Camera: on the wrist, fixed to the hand. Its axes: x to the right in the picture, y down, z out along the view.
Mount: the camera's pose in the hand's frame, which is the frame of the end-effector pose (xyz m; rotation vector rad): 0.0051 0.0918 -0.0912 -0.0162 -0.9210 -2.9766
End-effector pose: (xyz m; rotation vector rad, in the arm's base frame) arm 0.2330 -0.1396 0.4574 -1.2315 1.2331 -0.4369
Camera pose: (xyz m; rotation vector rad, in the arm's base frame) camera 0.1241 -0.1537 0.3888 1.7993 2.1385 1.3550
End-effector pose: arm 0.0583 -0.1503 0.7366 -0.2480 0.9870 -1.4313
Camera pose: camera 0.0596 -0.1006 0.6170 1.4824 0.6973 1.4345
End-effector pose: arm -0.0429 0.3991 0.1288 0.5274 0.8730 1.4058
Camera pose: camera -0.1715 0.4000 0.1442 -0.4084 0.0713 -1.4975
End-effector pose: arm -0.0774 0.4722 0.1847 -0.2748 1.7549 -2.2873
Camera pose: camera -0.1019 0.5319 0.0724 1.8966 0.2684 0.2256
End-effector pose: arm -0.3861 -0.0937 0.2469 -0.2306 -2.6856 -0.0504
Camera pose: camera -0.3361 -0.0090 0.3312 -2.4406 0.4174 0.5084
